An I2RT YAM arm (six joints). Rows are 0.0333 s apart.
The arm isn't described. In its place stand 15 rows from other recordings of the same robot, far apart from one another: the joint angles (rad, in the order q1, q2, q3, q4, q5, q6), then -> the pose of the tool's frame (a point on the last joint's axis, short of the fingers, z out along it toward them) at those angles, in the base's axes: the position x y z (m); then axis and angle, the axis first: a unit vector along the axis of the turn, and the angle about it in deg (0 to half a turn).
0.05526, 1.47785, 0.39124, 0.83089, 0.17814, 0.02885 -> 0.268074 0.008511 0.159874 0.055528 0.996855 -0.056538 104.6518
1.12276, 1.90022, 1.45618, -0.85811, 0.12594, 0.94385 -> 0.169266 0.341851 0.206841 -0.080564 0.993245 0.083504 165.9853
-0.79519, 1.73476, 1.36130, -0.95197, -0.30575, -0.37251 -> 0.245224 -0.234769 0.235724 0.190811 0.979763 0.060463 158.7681
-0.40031, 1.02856, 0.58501, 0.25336, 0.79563, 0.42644 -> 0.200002 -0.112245 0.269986 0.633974 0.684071 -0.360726 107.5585
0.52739, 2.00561, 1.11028, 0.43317, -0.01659, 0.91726 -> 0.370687 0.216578 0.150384 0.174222 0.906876 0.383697 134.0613
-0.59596, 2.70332, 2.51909, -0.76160, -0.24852, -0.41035 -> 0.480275 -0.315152 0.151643 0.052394 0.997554 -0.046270 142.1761
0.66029, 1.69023, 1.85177, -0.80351, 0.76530, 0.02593 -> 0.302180 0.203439 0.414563 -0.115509 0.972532 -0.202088 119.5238
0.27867, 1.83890, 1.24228, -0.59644, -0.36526, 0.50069 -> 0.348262 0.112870 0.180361 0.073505 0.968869 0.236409 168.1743
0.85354, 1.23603, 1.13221, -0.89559, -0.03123, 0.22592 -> 0.158512 0.183424 0.304957 -0.308901 0.937167 0.162168 152.9308
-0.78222, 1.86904, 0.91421, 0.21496, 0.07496, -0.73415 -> 0.259848 -0.261960 0.126716 0.038515 0.948702 -0.313816 148.7573
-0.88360, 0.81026, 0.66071, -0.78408, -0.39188, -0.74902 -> 0.107458 -0.109512 0.241662 0.001909 0.994619 -0.103583 139.6191
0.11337, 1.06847, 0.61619, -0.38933, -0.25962, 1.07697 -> 0.209314 0.033030 0.210946 0.398590 0.864497 0.306221 153.9977
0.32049, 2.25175, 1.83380, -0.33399, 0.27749, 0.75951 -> 0.490438 0.152518 0.200083 0.274930 0.955974 0.102604 132.4197
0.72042, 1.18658, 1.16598, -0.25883, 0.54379, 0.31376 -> 0.213289 0.162720 0.384382 0.003682 0.991985 0.126305 104.8365
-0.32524, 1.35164, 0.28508, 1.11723, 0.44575, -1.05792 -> 0.222031 -0.091069 0.191042 -0.101872 0.765598 -0.635202 126.8544
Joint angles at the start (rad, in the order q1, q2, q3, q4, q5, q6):
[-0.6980 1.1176 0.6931 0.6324 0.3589 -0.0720]
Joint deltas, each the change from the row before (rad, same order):
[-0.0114 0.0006 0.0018 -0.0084 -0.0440 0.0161]
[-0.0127 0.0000 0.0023 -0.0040 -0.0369 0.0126]
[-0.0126 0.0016 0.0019 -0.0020 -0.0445 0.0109]
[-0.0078 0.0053 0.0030 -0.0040 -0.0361 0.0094]
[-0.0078 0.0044 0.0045 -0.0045 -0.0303 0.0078]
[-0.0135 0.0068 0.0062 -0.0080 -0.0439 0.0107]
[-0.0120 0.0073 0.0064 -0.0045 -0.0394 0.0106]
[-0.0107 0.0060 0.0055 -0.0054 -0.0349 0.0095]
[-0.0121 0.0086 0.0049 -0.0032 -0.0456 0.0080]
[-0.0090 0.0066 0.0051 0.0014 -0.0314 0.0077]
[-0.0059 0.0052 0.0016 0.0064 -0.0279 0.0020]
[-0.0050 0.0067 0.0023 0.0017 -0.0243 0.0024]
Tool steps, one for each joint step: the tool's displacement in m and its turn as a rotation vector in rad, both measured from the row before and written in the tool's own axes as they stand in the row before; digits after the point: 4 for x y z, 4 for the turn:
[0.0005 -0.0011 0.0011 -0.0332 0.0039 0.0115]
[-0.0003 -0.0018 0.0011 -0.0245 -0.0003 0.0097]
[0.0000 -0.0015 0.0012 -0.0322 -0.0002 0.0081]
[0.0009 -0.0004 0.0015 -0.0286 0.0050 0.0066]
[0.0002 -0.0007 0.0014 -0.0227 0.0036 0.0056]
[0.0006 -0.0017 0.0021 -0.0307 0.0079 0.0070]
[0.0003 -0.0016 0.0021 -0.0276 0.0052 0.0080]
[0.0004 -0.0015 0.0017 -0.0243 0.0060 0.0073]
[0.0010 -0.0016 0.0020 -0.0335 0.0075 0.0059]
[-0.0001 -0.0013 0.0015 -0.0225 0.0007 0.0063]
[0.0002 -0.0007 0.0010 -0.0222 -0.0020 0.0009]
[0.0009 -0.0006 0.0013 -0.0193 0.0034 0.0018]

